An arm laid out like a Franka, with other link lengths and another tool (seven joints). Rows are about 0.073 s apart.
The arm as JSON. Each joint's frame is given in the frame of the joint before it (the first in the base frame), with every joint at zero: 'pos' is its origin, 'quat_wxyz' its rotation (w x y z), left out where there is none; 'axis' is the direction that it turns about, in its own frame. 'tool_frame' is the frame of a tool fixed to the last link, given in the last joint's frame.
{
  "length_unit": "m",
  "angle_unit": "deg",
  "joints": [
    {
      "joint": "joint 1",
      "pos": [
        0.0,
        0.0,
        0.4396
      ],
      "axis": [
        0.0,
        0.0,
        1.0
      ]
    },
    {
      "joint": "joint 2",
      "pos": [
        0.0,
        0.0,
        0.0
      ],
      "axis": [
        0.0,
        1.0,
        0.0
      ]
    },
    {
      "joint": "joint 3",
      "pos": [
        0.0,
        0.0,
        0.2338
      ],
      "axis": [
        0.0,
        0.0,
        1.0
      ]
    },
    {
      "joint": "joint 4",
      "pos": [
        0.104,
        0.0,
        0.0
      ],
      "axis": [
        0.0,
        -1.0,
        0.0
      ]
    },
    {
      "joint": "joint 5",
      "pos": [
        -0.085,
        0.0,
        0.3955
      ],
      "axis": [
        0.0,
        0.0,
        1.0
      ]
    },
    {
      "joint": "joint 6",
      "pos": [
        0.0,
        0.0,
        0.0
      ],
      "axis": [
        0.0,
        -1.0,
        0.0
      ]
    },
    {
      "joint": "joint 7",
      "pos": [
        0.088,
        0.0,
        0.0
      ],
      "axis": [
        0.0,
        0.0,
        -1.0
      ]
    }
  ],
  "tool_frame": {
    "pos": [
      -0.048,
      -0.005,
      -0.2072
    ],
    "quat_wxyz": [
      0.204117,
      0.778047,
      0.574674,
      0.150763
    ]
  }
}
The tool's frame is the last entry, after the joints.
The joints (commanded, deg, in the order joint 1, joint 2, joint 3, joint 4, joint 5, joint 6, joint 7), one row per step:
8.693, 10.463, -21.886, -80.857, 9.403, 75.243, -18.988
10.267, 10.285, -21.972, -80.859, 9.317, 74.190, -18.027
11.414, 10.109, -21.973, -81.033, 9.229, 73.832, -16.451
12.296, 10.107, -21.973, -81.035, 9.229, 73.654, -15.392
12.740, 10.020, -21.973, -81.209, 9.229, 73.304, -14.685
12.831, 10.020, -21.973, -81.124, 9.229, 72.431, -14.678
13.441, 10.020, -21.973, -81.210, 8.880, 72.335, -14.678
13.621, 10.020, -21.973, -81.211, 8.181, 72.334, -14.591
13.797, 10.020, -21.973, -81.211, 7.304, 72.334, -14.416
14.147, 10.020, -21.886, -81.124, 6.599, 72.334, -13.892
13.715, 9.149, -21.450, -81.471, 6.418, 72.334, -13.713
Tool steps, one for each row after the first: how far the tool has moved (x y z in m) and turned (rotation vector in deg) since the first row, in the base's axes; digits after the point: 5 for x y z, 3 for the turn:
-0.00194, 0.01467, 0.00199, -0.085, 1.008, 0.670
-0.00267, 0.02612, 0.00271, -0.442, 1.600, 0.332
-0.00247, 0.03501, 0.00295, -0.691, 1.923, 0.219
-0.00391, 0.03972, 0.00278, -0.778, 2.452, 0.013
-0.00680, 0.04101, 0.00367, -0.661, 3.226, 0.195
-0.00695, 0.04522, 0.00313, -0.996, 3.455, 0.803
-0.00717, 0.04434, 0.00313, -1.716, 3.571, 0.886
-0.00749, 0.04285, 0.00319, -2.636, 3.719, 0.878
-0.00731, 0.04458, 0.00384, -3.487, 3.788, 0.802
-0.00946, 0.04358, 0.00872, -3.391, 3.349, 0.598

